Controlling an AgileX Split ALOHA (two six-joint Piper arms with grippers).
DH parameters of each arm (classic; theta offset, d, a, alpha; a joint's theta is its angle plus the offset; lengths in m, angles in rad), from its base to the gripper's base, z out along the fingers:
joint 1: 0 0.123 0 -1.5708
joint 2: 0.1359 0 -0.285 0
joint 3: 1.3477 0 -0.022 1.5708
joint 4: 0 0.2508 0 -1.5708
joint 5: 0 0 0.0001 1.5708
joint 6: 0 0.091 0 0
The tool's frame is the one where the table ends.
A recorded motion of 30 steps. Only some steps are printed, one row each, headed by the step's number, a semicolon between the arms.
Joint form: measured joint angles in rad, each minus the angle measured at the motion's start. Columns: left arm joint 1, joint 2, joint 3, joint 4, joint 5, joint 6; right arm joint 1, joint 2, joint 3, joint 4, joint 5, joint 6.
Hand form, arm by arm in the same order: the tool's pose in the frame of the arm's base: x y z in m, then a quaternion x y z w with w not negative. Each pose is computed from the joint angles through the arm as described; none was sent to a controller.
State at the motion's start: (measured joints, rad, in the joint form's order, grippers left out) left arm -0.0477 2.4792 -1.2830 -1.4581 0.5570 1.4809; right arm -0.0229 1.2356 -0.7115 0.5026 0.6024 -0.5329
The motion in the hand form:
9: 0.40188 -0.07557 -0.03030 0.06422 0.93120 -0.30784 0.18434; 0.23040 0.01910 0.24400 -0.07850 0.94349 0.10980 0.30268
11: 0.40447 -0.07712 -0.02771 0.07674 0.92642 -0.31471 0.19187; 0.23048 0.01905 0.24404 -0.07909 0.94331 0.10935 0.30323
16: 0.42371 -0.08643 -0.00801 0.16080 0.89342 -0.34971 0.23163; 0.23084 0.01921 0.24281 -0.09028 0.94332 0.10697 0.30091
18: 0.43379 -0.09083 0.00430 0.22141 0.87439 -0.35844 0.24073; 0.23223 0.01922 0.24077 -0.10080 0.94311 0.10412 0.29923
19: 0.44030 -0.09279 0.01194 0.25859 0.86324 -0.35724 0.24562; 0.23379 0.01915 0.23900 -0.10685 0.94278 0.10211 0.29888
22: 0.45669 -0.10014 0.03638 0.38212 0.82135 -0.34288 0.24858; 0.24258 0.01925 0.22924 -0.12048 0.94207 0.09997 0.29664
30: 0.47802 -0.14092 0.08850 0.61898 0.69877 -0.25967 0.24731; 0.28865 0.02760 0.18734 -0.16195 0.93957 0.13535 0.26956
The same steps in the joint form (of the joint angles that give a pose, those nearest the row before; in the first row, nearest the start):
9: -0.0088 0.0379 0.0000 -0.1158 0.0604 0.0371; 0.0000 0.0000 0.0000 0.0000 -0.0140 0.0001
11: -0.0088 0.0379 -0.0104 -0.1180 0.0793 0.0589; 0.0000 0.0000 0.0000 0.0000 -0.0151 -0.0016
16: -0.0096 0.0387 -0.1042 -0.0665 0.1931 0.1321; 0.0000 0.0049 0.0000 0.0009 -0.0119 -0.0256
18: -0.0108 0.0387 -0.1725 0.0254 0.2522 0.1349; 0.0000 0.0145 0.0000 0.0041 -0.0147 -0.0521
19: -0.0121 0.0387 -0.2177 0.0852 0.2800 0.1349; 0.0000 0.0235 0.0000 0.0086 -0.0208 -0.0709
22: -0.0233 0.0387 -0.3618 0.2861 0.3770 0.1389; 0.0000 0.0743 -0.0008 0.0478 -0.0555 -0.1443
30: -0.1189 0.0387 -0.6496 0.6184 0.5208 0.2207; 0.0085 0.3391 -0.0825 0.3002 -0.0969 -0.4652

